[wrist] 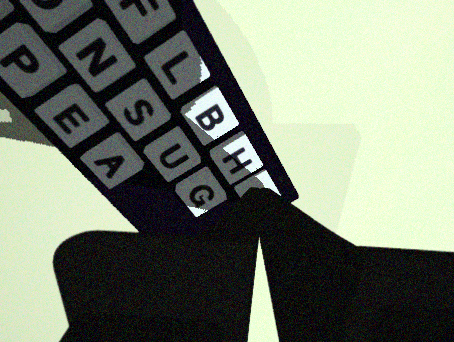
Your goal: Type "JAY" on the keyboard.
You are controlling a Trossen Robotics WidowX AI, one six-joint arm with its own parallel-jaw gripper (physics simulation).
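Frame: origin at the arm's base, x up, y left, z back, level; metres.
Where they show: gripper, fingertip midpoint: [258, 197].
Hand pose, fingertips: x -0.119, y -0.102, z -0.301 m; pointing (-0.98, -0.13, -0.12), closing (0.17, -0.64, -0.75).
Things, the pixels of their centre, and the offset from my fingertips. Level surfaces: height alone.
- dark keyboard, body centre: [71, 11] dx -0.004, dy +0.090, dz +0.005 m
- G key, body centre: [201, 192] dx +0.001, dy +0.019, dz +0.016 m
- H key, body centre: [236, 158] dx +0.001, dy +0.021, dz -0.004 m
- partly covered key, body centre: [256, 189] dx -0.003, dy +0.002, dz -0.001 m
- L, body centre: [178, 66] dx +0.001, dy +0.059, dz -0.009 m
- S, body centre: [139, 110] dx +0.001, dy +0.057, dz +0.010 m
- U, body centre: [173, 154] dx +0.001, dy +0.038, dz +0.013 m
- light table, its level: dx -0.012 m
The dark keyboard [137, 202] runs diagonally from the upper left to the centre, with grey letter keys seen tilted. The A key [112, 161] is at the near end of its left row. The G key [202, 192] and the H key [237, 158] lie near the fingertips. A partly covered key [270, 183] beyond H has its letter hidden by the fingertips. No key marked J or Y can be read in this view. My gripper [258, 197] is shut and empty, its tips over that covered key at the keyboard's near right corner. Whether they touch it I cannot tell.
Other keys, including B [212, 117], L [175, 67], S [138, 111] and U [172, 154], lie farther up the keyboard. Pale shadows fall on the light table [410, 125] at right. A darker patch shows at the left edge.
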